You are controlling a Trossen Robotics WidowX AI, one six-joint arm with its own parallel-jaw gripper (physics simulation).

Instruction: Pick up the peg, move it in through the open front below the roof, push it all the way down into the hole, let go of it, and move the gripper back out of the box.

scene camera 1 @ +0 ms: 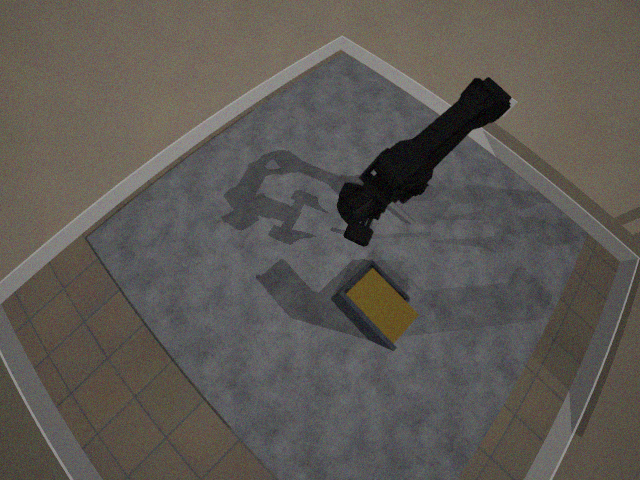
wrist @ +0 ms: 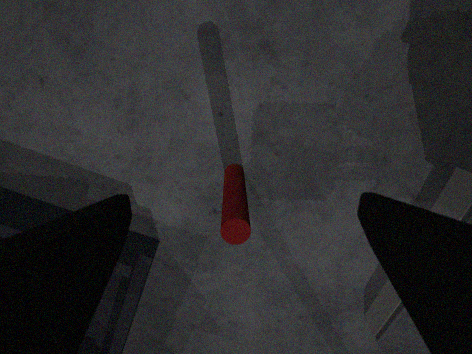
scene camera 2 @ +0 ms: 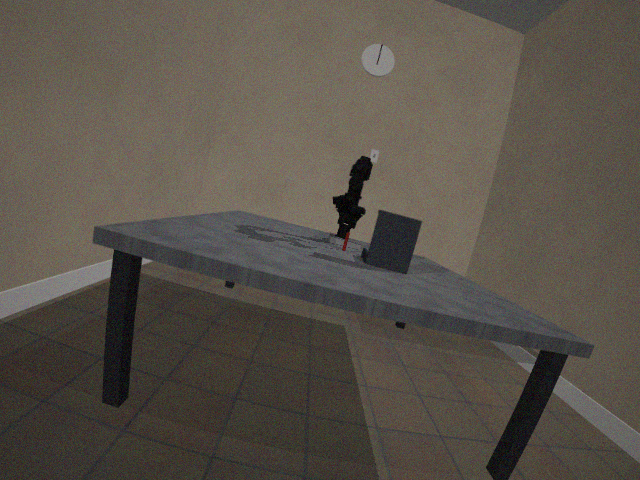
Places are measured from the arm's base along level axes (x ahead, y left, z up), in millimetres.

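Pixels of known places: gripper, fingertip midpoint: (scene camera 1: 361, 222) (wrist: 246, 204) (scene camera 2: 344, 227); arm's base at its link origin: (scene camera 2: 341, 237).
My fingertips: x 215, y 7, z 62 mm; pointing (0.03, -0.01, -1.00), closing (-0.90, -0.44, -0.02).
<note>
Ahead of a thing's pixels: the offset from my fingertips to its middle. "spot": to the spot under its first point. Level surfaces: height alone.
The red peg {6 mm back, 21 mm left, 56 mm down} (scene camera 2: 345, 241) (wrist: 235, 197) stands upright on the table, apart from the box; it does not show in scene camera 1. My gripper (scene camera 1: 363, 227) (scene camera 2: 342, 233) (wrist: 246, 204) is open and empty above the peg, pointing down. In the wrist view the peg appears between the widely spread fingertips, its round top towards the camera. The dark box {100 mm ahead, 185 mm left, 6 mm up} (scene camera 1: 362, 320) (scene camera 2: 394, 241) (wrist: 145, 244) stands beside the gripper, with its yellow roof {spot: 134 mm ahead, 187 mm left, 107 mm up} (scene camera 1: 382, 304) showing in scene camera 1. Its hole is hidden in all views. In the wrist view the left finger covers part of the box.
The grey mottled table {96 mm down} (scene camera 1: 310, 392) (scene camera 2: 206, 248) carries the peg and box. Shadows of the arm and box fall across it. The box's upright walls stand close to the gripper. In the wrist view pale parts (wrist: 450, 192) show at the right edge, partly behind the right finger.
</note>
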